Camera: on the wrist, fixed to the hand. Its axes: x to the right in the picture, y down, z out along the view.
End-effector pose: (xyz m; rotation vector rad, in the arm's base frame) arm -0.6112 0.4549 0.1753 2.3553 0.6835 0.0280
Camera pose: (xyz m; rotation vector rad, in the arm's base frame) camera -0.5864 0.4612 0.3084 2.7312 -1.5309 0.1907
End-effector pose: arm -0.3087 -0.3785 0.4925 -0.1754 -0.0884 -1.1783
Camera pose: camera -0.2269 -0.3669 0.3851 0.1509 -0.4476 0.4589
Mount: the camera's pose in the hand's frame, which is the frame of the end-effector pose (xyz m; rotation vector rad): 0.0034 0.0896 -0.1016 0.6124 -0.2711 1.5611
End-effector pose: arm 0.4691 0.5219 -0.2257 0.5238 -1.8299 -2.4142
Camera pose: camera 0.4837 0.4013 -0.1656 -0.9484 -1.8002 -0.8780
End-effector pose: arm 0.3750 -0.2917 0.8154 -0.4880 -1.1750 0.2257
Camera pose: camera 0.4772 -0.2371 0.7452 -0.7396 -0.6721 1.9671
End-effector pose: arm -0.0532 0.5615 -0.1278 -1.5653 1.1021 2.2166
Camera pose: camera -0.0314 0.4295 -0.1062 -0.0707 -2.1795 -1.4426
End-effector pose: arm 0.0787 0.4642 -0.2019 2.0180 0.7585 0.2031
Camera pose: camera 0.0767 0.5064 -0.0731 2.6950 -1.1980 0.5906
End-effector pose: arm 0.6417 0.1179 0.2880 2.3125 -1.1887 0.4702
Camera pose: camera 0.5619 0.1289 0.3970 -0.9505 2.3458 -0.8241
